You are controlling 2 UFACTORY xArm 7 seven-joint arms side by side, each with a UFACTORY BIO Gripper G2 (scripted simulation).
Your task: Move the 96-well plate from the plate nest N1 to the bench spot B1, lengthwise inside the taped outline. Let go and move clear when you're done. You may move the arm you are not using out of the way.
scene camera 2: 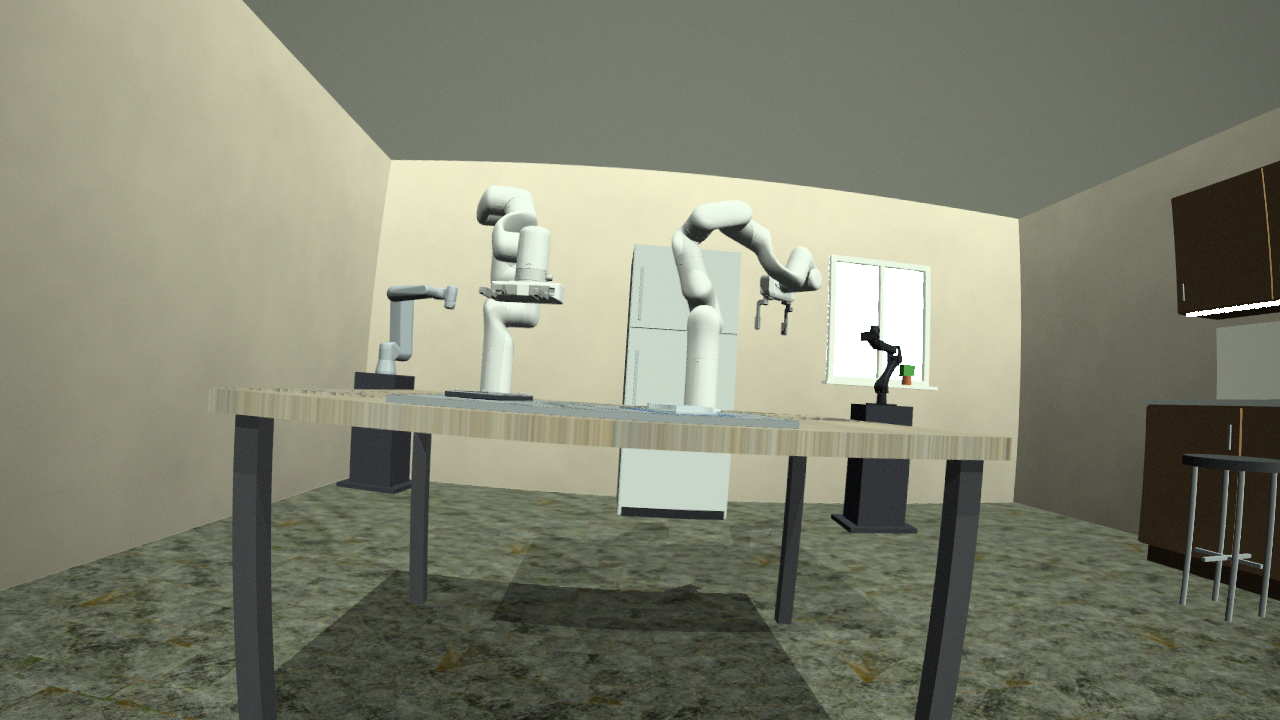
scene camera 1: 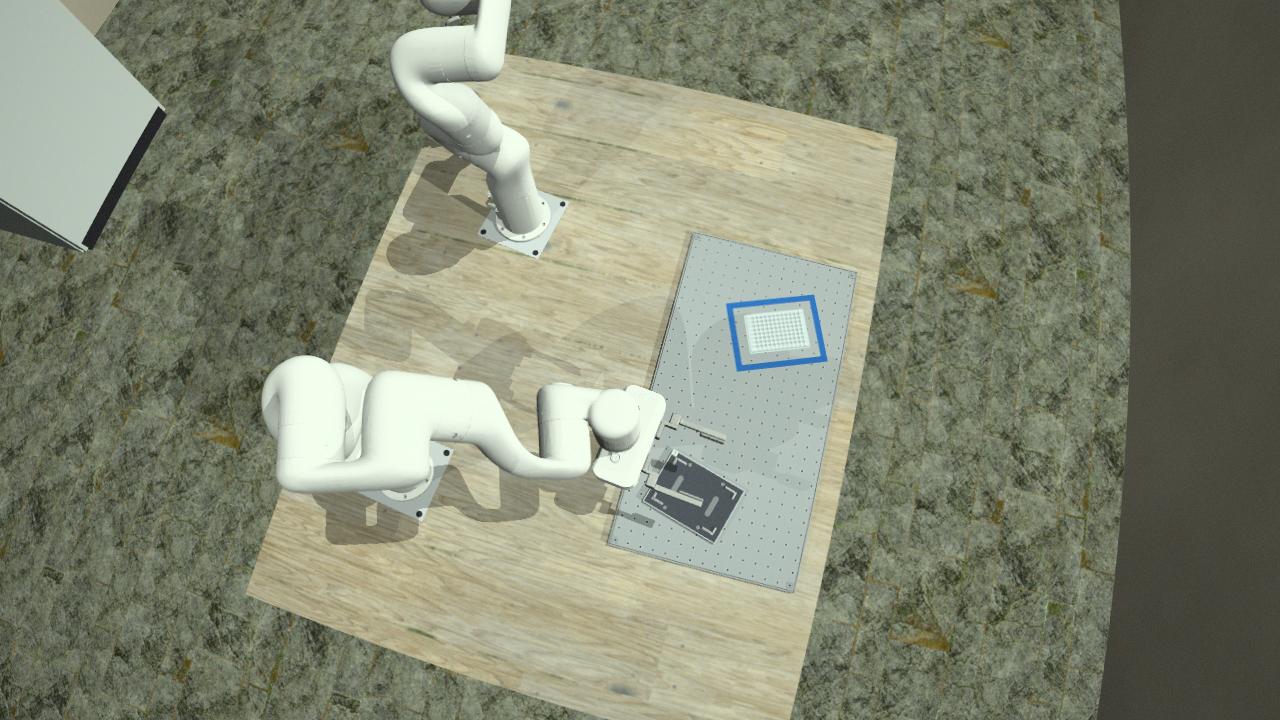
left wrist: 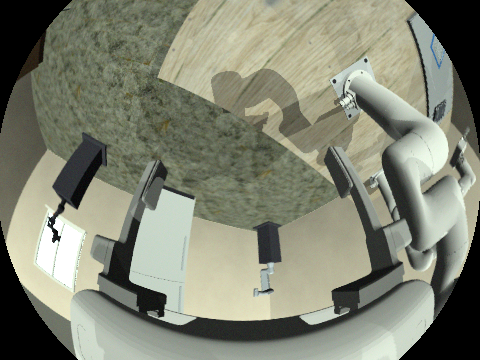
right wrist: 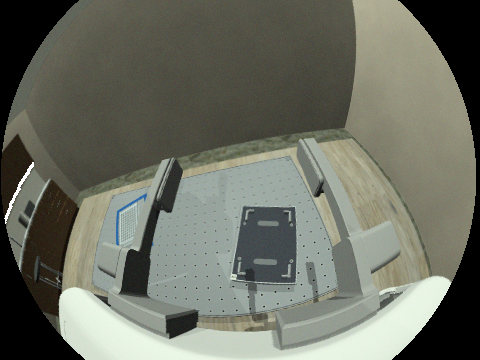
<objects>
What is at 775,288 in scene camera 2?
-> My left gripper.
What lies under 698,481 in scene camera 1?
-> A dark plate nest.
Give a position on a dark plate nest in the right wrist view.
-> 255,241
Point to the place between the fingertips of my right gripper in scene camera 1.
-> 713,471
</objects>
